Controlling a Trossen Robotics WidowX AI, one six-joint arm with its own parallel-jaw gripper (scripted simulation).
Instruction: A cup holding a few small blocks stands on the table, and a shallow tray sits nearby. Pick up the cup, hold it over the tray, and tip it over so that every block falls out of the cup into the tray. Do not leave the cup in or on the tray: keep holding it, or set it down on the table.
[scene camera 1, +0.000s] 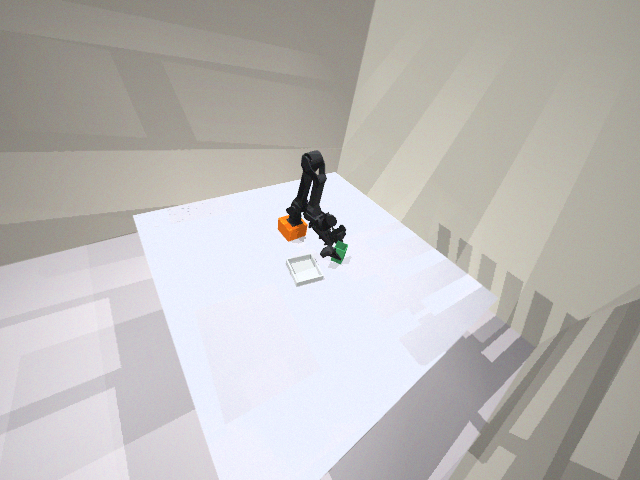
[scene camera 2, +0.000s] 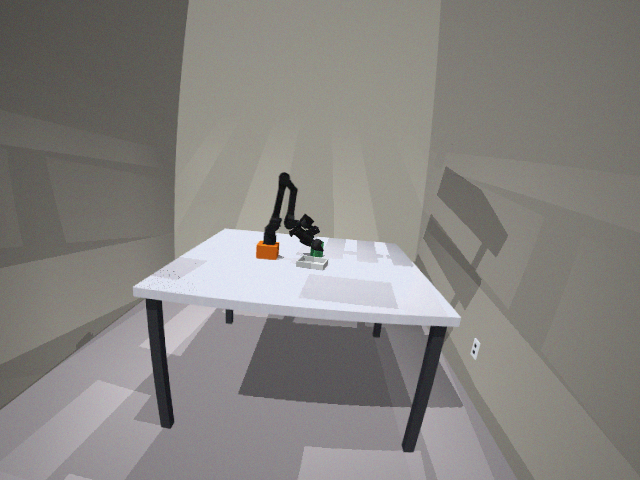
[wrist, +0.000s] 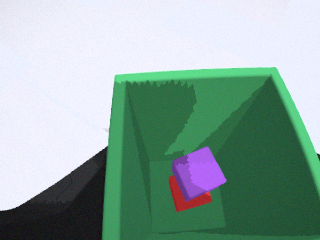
The gripper (wrist: 185, 144) is open, with nothing in its grasp. Also in view: a green square cup (wrist: 246, 117) and a purple block (wrist: 197, 173).
Scene camera 1 misses the purple block, which is hidden by the green square cup. Scene camera 2 misses the purple block, which is hidden by the gripper.
